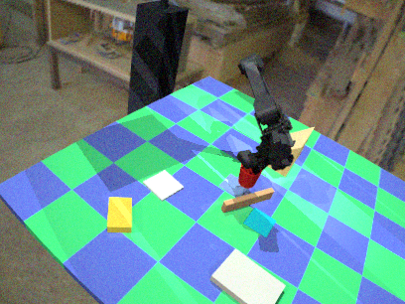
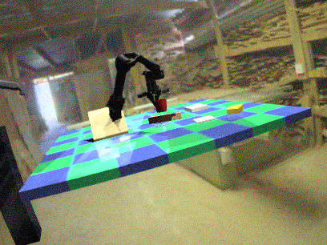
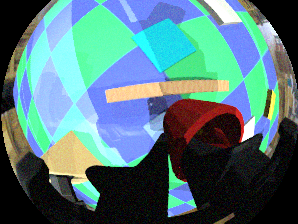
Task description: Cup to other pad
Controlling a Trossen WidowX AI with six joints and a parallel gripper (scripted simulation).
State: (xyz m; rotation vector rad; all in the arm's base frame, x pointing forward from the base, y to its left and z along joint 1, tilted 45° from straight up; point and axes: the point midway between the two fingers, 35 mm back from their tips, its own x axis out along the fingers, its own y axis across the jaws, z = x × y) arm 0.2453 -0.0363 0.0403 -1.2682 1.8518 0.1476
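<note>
Right now the cyan pad is 9 cm ahead of my gripper tip, 9 cm to the left of it and 11 cm below it. The rest, counted from my gripper tip: red cup 2 cm ahead, 2 cm to the right; then wooden block 4 cm ahead, 2 cm to the left, 9 cm below; then pale blue pad 1 cm behind, 5 cm to the right, 11 cm below.
</note>
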